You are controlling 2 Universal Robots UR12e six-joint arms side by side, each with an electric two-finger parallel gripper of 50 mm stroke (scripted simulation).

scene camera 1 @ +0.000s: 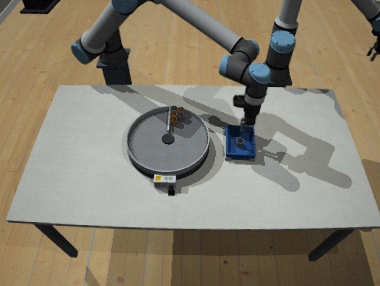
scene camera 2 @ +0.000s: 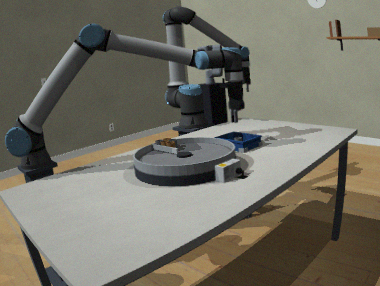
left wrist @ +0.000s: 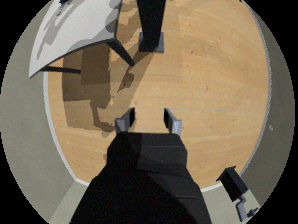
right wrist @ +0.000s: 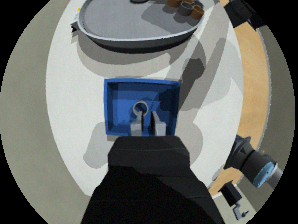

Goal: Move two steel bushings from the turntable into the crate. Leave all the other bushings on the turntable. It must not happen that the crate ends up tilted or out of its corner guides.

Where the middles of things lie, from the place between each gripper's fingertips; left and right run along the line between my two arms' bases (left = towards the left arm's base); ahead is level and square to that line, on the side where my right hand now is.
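My left hand, measured from the blue crate [scene camera 1: 233, 132], is 800 mm to the left of it, 720 mm short of it and 150 mm above it. As for my right hand, the crate is 110 mm below it and 20 mm ahead of it.
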